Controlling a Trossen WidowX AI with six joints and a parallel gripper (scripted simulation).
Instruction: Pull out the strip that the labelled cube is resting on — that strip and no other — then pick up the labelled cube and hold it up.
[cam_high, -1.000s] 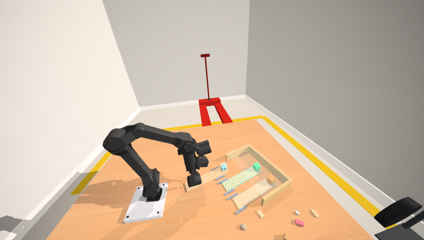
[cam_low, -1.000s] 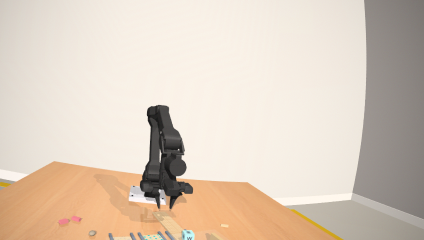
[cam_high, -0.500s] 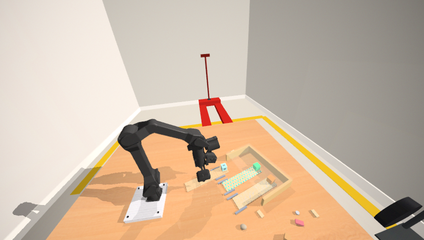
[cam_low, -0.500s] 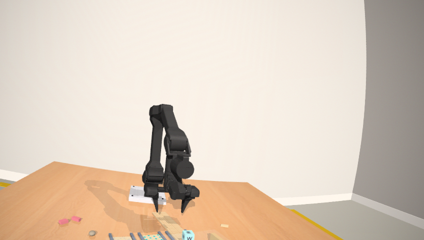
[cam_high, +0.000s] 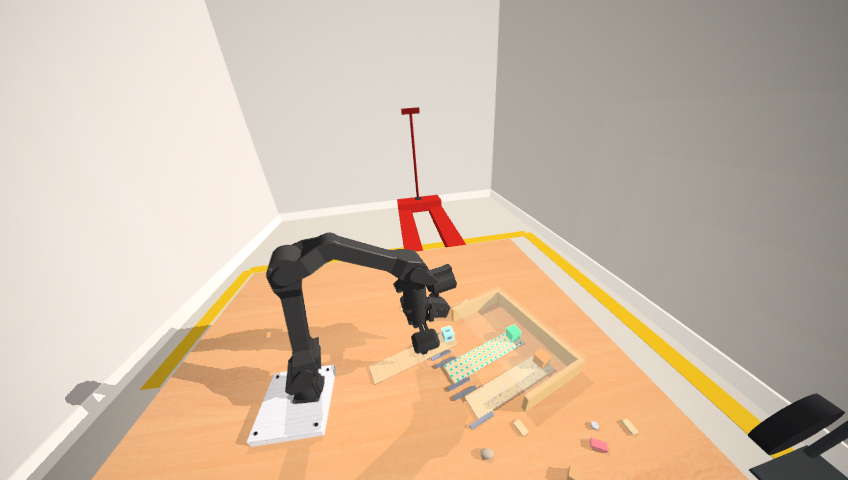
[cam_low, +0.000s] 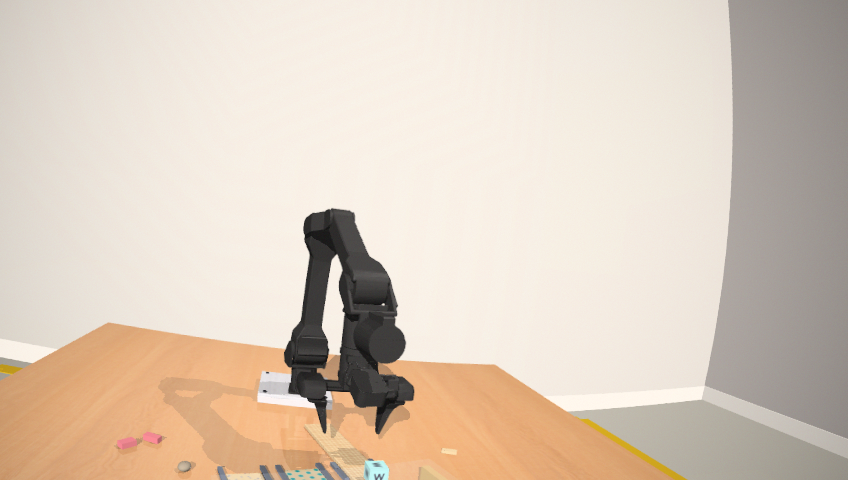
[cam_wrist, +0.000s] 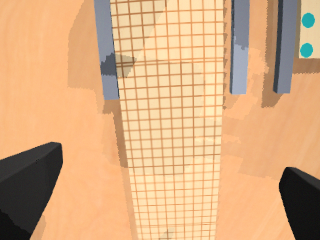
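The labelled cube is 80 mm ahead of my gripper tip, 40 mm to the left of it and 30 mm below it. Also, from my gripper tip: stone: 260 mm to the right, 110 mm ahead, 50 mm below.
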